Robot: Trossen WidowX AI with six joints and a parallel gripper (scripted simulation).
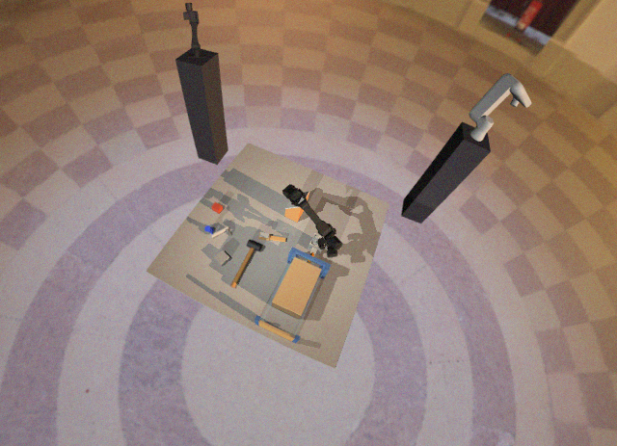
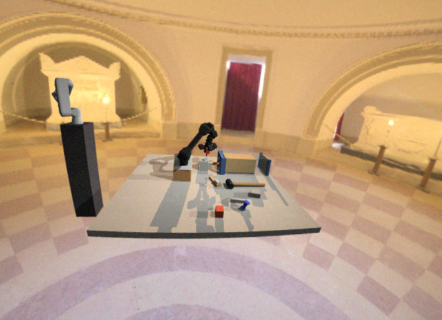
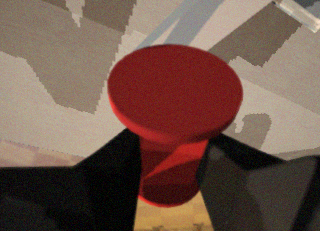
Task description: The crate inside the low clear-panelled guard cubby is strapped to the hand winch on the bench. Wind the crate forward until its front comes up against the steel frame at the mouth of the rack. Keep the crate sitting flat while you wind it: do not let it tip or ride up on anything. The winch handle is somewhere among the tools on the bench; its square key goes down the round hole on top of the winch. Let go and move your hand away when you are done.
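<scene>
The red-knobbed handle lies 1 cm behind my gripper tip, 5 cm to the right of it and 3 cm below it. From my gripper tip the other things lie so: winch (5 cm behind, 12 cm to the right, 10 cm below); then red knob (1 cm ahead, 2 cm to the right); then frame (13 cm ahead, 12 cm to the right, 3 cm below).
</scene>
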